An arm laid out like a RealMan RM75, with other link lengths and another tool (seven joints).
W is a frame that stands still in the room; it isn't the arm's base.
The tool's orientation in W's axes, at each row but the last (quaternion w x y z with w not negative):
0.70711 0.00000 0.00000 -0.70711
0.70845 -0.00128 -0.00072 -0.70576
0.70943 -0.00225 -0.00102 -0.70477
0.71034 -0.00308 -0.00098 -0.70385
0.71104 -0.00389 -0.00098 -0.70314
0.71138 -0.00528 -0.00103 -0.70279
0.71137 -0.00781 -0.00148 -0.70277
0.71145 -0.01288 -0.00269 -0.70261
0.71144 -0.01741 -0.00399 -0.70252
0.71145 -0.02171 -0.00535 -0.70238
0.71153 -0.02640 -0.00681 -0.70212
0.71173 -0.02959 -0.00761 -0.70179
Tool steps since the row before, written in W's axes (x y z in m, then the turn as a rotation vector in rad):
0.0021 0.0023 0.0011 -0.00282 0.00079 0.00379
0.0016 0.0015 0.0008 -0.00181 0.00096 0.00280
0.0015 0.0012 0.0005 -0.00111 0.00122 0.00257
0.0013 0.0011 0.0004 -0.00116 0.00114 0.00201
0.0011 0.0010 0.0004 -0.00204 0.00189 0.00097
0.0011 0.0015 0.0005 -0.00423 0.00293 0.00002
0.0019 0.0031 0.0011 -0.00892 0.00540 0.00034
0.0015 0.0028 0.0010 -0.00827 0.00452 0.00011
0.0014 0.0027 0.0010 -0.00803 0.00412 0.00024
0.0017 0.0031 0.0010 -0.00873 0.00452 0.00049
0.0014 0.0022 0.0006 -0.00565 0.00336 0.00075
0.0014 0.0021 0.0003 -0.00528 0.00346 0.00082
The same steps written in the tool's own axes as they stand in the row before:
-0.0023 0.0021 0.0011 -0.00079 -0.00282 0.00379
-0.0015 0.0016 0.0008 -0.00096 -0.00181 0.00280
-0.0012 0.0015 0.0005 -0.00122 -0.00111 0.00257
-0.0011 0.0013 0.0004 -0.00114 -0.00116 0.00201
-0.0010 0.0011 0.0004 -0.00191 -0.00202 0.00097
-0.0015 0.0011 0.0005 -0.00298 -0.00419 0.00002
-0.0031 0.0019 0.0012 -0.00550 -0.00886 0.00033
-0.0028 0.0015 0.0011 -0.00462 -0.00821 0.00009
-0.0027 0.0014 0.0011 -0.00421 -0.00798 0.00021
-0.0030 0.0017 0.0012 -0.00461 -0.00868 0.00046
-0.0021 0.0014 0.0007 -0.00340 -0.00563 0.00075
-0.0021 0.0014 0.0005 -0.00349 -0.00526 0.00084

